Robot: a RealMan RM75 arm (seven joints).
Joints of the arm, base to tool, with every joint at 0 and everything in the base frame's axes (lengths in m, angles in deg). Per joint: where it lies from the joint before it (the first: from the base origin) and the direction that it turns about. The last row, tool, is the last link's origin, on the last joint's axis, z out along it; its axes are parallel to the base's.
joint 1: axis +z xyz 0 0 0.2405
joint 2: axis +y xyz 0 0 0
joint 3: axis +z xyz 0 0 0.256
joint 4: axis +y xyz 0 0 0
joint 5: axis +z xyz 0 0 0.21
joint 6: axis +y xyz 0 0 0
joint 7: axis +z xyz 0 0 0.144
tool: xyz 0 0 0
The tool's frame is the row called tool.
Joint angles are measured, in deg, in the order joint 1, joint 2, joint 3, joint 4, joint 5, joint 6, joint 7. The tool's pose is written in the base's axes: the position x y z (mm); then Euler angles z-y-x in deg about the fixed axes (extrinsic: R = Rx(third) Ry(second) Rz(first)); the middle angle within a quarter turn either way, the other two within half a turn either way. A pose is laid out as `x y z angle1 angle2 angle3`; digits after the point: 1 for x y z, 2 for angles.
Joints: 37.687 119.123 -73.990 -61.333 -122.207 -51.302 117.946
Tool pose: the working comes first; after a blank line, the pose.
Where each joint sits with the arm in this pose, in the base's axes (m; each line is computed from the numbers above, not from the rounded line before):
joint 1: 0.0000 0.0000 0.2405
joint 2: 0.0000 0.0000 0.2405
joint 3: 0.1770 0.1367 0.1159
joint 4: 0.1770 0.1367 0.1159
joint 5: 0.1579 0.3458 0.1113
joint 6: 0.1579 0.3458 0.1113
joint 7: 0.1487 0.4329 -0.0031
the tool: 0.1487 0.4329 -0.0031

148.7 432.9 -3.1 24.22 -3.68 -142.72
